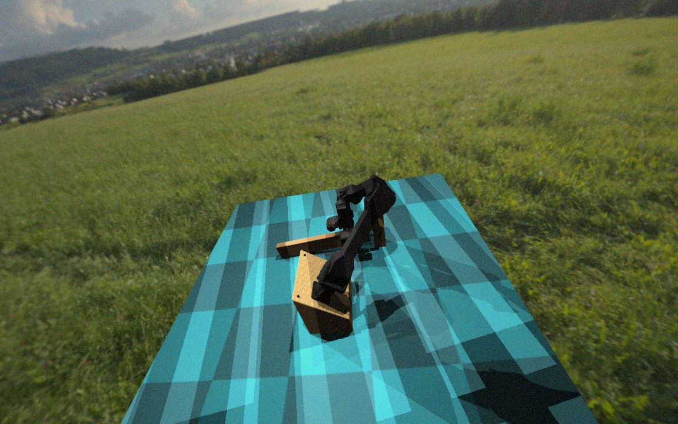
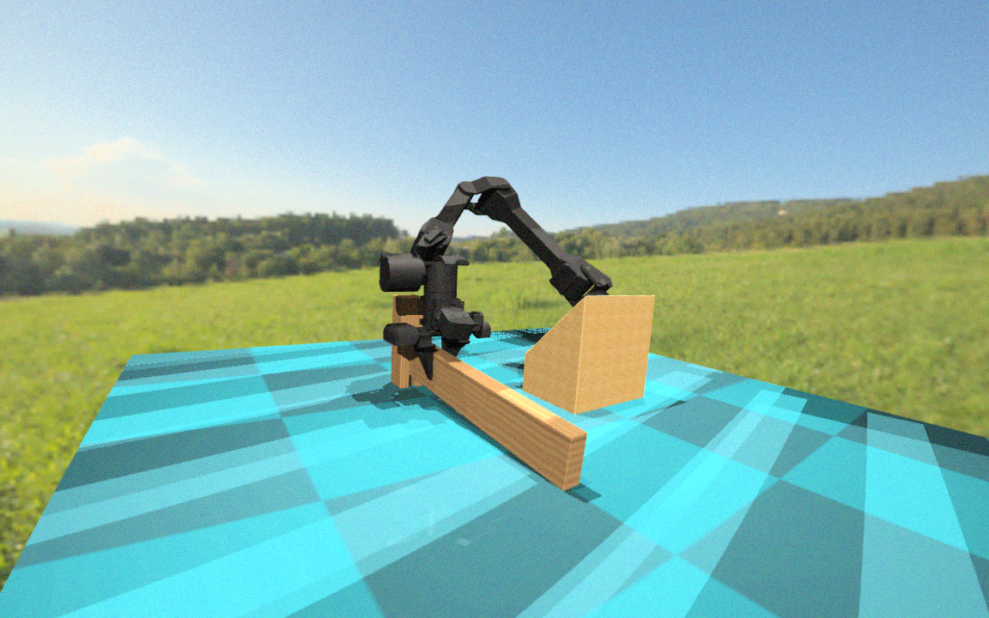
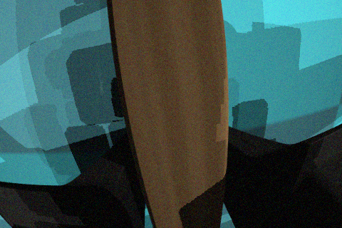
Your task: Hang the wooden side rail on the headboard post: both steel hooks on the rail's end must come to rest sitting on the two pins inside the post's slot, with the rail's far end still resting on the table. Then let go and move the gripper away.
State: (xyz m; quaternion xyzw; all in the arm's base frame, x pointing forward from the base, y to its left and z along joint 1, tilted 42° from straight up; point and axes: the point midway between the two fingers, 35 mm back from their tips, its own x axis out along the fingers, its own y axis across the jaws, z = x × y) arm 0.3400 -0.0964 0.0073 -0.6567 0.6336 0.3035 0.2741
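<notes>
My gripper tip is 10 mm short of the headboard post, 130 mm to the left of it and 40 mm below it.
</notes>
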